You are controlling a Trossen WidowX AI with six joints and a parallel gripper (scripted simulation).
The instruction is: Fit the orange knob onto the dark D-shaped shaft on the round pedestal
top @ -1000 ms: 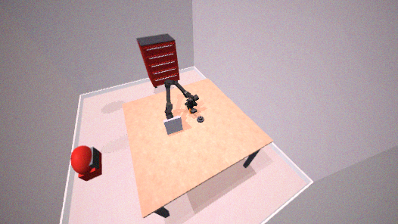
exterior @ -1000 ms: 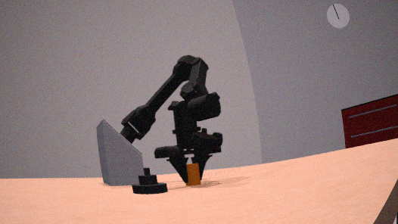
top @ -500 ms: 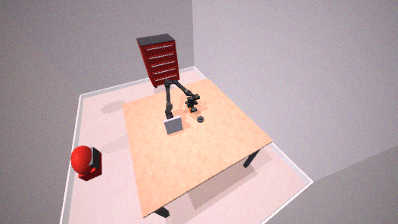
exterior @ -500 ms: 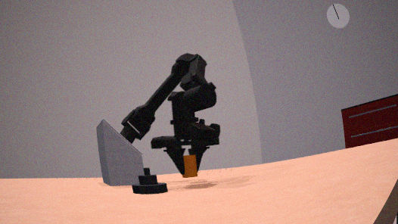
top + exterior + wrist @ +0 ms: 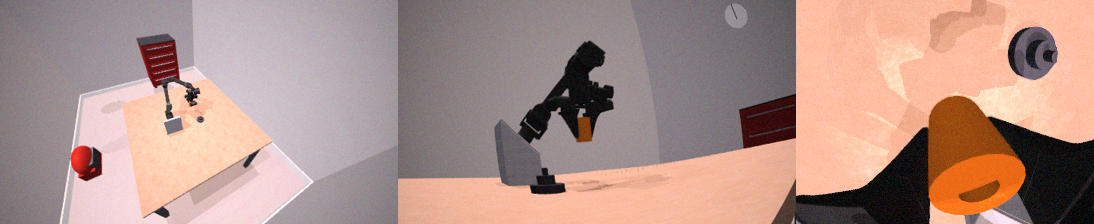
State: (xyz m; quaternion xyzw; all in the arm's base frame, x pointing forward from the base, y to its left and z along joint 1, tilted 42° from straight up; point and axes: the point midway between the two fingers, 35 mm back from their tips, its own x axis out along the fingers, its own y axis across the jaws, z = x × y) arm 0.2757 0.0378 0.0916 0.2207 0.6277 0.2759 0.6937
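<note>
My gripper tip is now 50 mm short of the dark pedestal, 150 mm to the left of it and 100 mm above it. Also, from my gripper tip: orange knob (20 mm above).
</note>
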